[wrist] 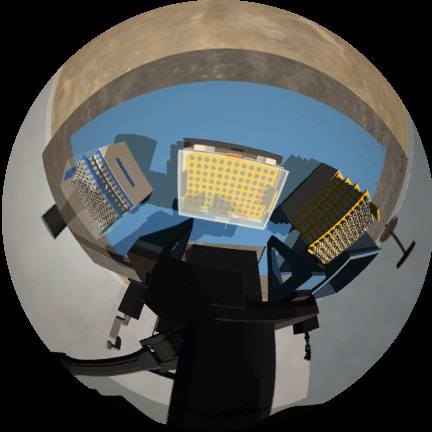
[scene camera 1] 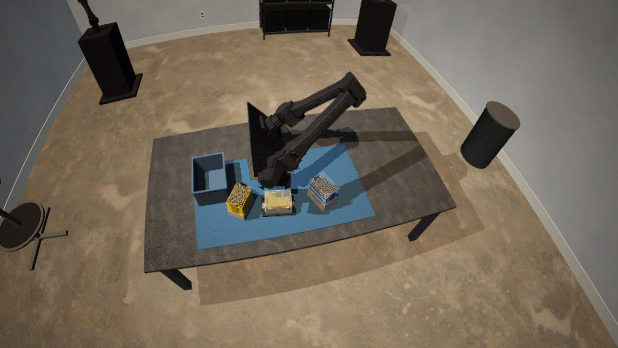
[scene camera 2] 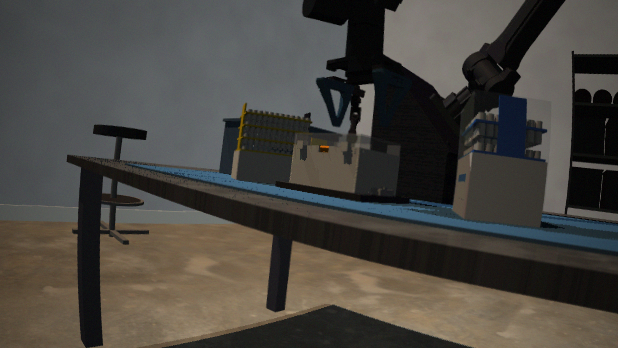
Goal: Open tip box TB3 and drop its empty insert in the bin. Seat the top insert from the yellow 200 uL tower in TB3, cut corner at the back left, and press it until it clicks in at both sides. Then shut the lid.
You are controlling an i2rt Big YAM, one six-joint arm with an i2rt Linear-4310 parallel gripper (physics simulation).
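Tip box TB3 (scene camera 1: 278,201) (scene camera 2: 320,172) (wrist: 232,185) stands in the middle of the blue mat on a dark base. Its clear lid is down over the yellow, holed insert, and an orange tab (scene camera 2: 324,148) shows at its front. The yellow tower (scene camera 1: 239,198) (scene camera 2: 274,131) (wrist: 332,217) stands beside it, left in scene camera 1, with several stacked yellow inserts of tips. The open blue-grey bin (scene camera 1: 210,197) (scene camera 2: 228,150) stands behind the tower. My gripper (scene camera 2: 363,125) (wrist: 232,230) is open and empty, its fingers apart above and behind the box, pointing down.
A blue-striped tower (scene camera 1: 324,194) (scene camera 2: 500,192) (wrist: 131,172) under a clear cover stands on the other side of the box. A tall dark panel (scene camera 1: 257,145) (scene camera 2: 425,145) rises behind the box, close to the arm. The blue mat (scene camera 1: 300,226) (wrist: 225,110) lies on the dark table (scene camera 1: 400,182).
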